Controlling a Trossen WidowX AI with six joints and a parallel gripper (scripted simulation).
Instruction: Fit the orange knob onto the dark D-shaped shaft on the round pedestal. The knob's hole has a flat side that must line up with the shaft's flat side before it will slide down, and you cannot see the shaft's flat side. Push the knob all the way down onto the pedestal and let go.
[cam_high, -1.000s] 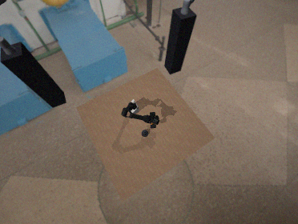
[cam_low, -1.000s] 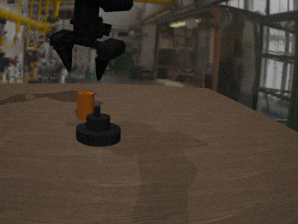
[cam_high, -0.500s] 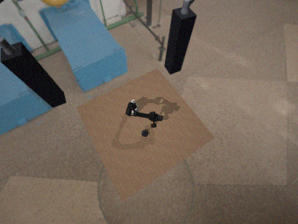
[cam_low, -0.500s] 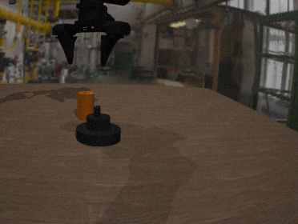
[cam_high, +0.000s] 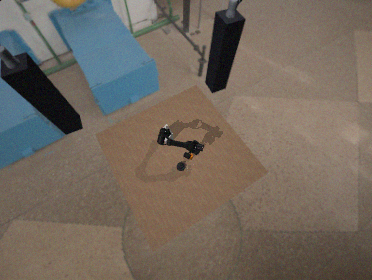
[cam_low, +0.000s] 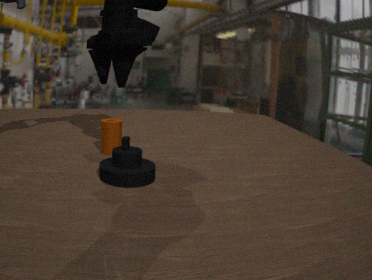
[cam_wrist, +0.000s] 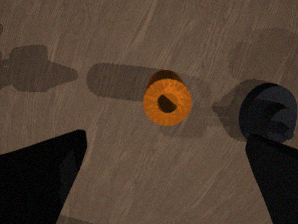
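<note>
Now: gripper tip 90 mm above the orange knob. Also, from my gripper tip: pedestal: 130 mm to the right, 90 mm below, 50 mm ahead.
</note>
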